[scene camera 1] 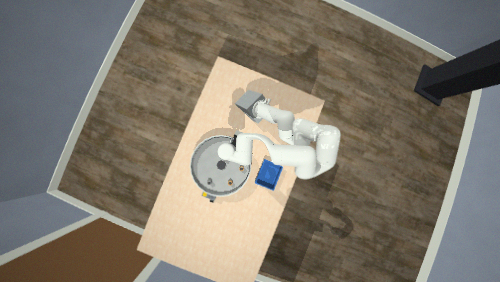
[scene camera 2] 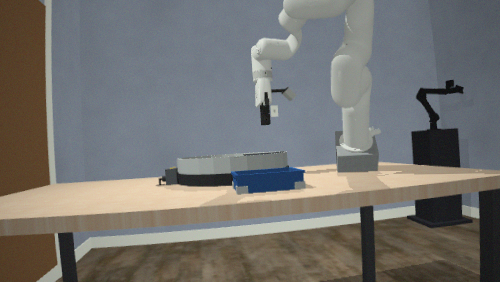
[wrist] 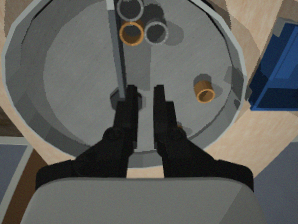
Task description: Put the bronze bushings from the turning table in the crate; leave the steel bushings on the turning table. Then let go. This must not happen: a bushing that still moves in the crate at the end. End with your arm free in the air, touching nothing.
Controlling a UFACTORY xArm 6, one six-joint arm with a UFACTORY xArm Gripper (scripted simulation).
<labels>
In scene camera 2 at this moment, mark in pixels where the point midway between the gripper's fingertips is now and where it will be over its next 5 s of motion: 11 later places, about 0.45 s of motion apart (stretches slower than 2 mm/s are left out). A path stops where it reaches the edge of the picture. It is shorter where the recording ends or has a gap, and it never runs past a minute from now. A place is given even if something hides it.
My gripper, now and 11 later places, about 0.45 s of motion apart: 265,124; 264,135; 262,143; 261,145; 262,150; 262,152; 262,155; 262,157; 262,161; 262,162; 262,156; 261,144
</labels>
